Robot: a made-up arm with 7 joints.
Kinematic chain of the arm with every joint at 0, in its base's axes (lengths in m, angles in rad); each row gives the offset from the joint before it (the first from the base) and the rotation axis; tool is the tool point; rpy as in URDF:
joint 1: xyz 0 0 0.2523 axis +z
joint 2: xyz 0 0 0 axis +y
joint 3: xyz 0 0 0.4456 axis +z
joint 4: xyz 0.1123 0 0 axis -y
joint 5: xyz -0.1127 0 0.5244 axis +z
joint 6: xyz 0 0 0 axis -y
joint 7: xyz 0.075 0 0 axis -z
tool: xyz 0 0 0 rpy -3.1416 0 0
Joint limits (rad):
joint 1: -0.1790..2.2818
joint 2: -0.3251..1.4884
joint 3: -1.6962..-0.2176
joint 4: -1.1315..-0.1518
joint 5: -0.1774..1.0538
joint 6: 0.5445..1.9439
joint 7: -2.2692..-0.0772
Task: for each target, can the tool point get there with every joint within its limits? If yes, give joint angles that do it. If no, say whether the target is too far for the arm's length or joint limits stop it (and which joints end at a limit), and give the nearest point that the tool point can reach.
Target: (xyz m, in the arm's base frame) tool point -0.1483 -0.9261 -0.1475
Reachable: no: joint limits stop it (at a limit: joint 1, joint 2, joint 4, joint 6) | nearest point 0.6356 -0.6772 0.0771 | short by 0.853 m
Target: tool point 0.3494 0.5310 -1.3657
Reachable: no: too far | nearest point 0.4441 0.6749 -0.2828 | short by 1.096 m
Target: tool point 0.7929 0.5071 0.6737
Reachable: yes | joints 0.7204 0.7410 -0.3705 -0.6785 0.2716 0.8558 -1.0809
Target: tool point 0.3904 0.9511 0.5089
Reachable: yes | joints 1.3497 1.2660 -1.3017 -0.2678 0.4865 1.2399 -0.9197
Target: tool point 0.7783 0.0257 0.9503
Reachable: yes | joints 0.1869 0.5778 -0.5257 -0.4300 0.6378 0.8675 -1.3861
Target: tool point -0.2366 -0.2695 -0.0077
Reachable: no: joint limits stop it (at a limit: joint 1, joint 2, joint 4, joint 6) | nearest point 0.6614 -0.5984 -0.0603 | short by 0.958 m
